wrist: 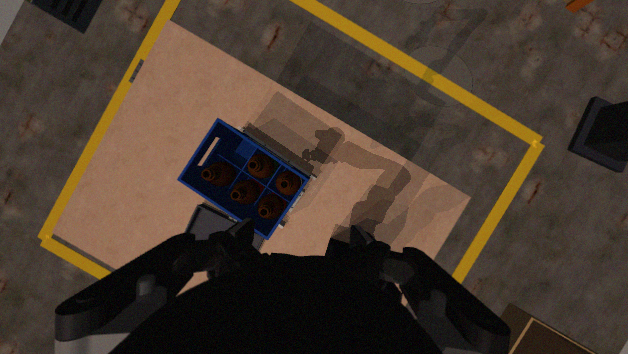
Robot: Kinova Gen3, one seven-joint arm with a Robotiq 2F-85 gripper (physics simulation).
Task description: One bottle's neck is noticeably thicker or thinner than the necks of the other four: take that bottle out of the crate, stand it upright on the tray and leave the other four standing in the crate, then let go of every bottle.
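Places are measured from the arm's base along level axes (x ahead, y left, z up), in metres.
Pixels of known places: gripper, between the fingertips: [302,232].
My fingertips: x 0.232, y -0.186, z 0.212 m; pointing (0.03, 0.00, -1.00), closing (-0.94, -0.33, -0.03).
Ahead of a thing's pixels: the offset from my fingertips to its top centre. "pt": to the spot under its first point. Level surfaces: height alone.
The blue crate {pt dy +0.072, dx +0.306, dz -0.297 m} [191,171] stands on the table in the wrist view, with five brown bottles upright in its compartments. One bottle {dy +0.061, dx +0.263, dz -0.288 m} [220,174] is at the left, one {dy -0.008, dx +0.163, dz -0.288 m} [262,166] at the upper middle, one {dy +0.081, dx +0.173, dz -0.288 m} [247,192] at the lower middle, one {dy +0.005, dx +0.069, dz -0.288 m} [288,183] at the right and one {dy +0.092, dx +0.089, dz -0.288 m} [271,206] at the lower right. The upper-left compartment holds no bottle. The necks are too small to compare surely. The dark grey tray {pt dy +0.255, dx +0.289, dz -0.446 m} [206,221] lies beside the crate's lower side, partly hidden by a finger. My gripper [302,232] is open, high above the table, with nothing between its fingers.
The tan table top {dz -0.451 m} [125,150] lies inside a yellow floor outline {pt dy +0.168, dx +0.742, dz -0.449 m} [95,145]. A grey structure {pt dy -0.068, dx +0.146, dz -0.421 m} [280,150] runs along the crate's upper right side. A dark box [605,135] stands at the far right, and a brown box [550,340] at the lower right. Arm shadows cross the table.
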